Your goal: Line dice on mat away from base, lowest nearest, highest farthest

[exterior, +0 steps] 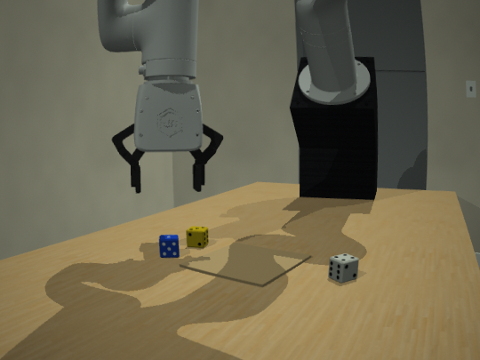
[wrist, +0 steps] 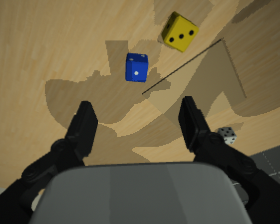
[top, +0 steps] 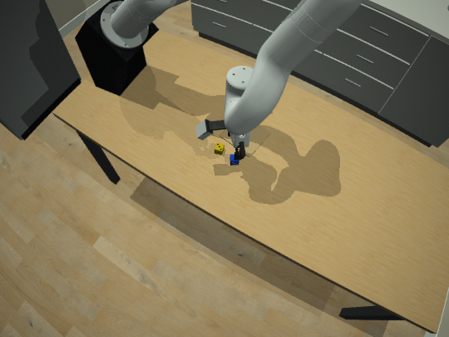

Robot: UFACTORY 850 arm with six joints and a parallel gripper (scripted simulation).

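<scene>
My gripper is now 10 cm above the blue die. From my hand the other things lie so: white die 27 cm to the left, 10 cm below; then tan mat 2 cm behind, 12 cm to the left, 11 cm below; then yellow die 7 cm behind, 1 cm to the left, 10 cm below.
</scene>
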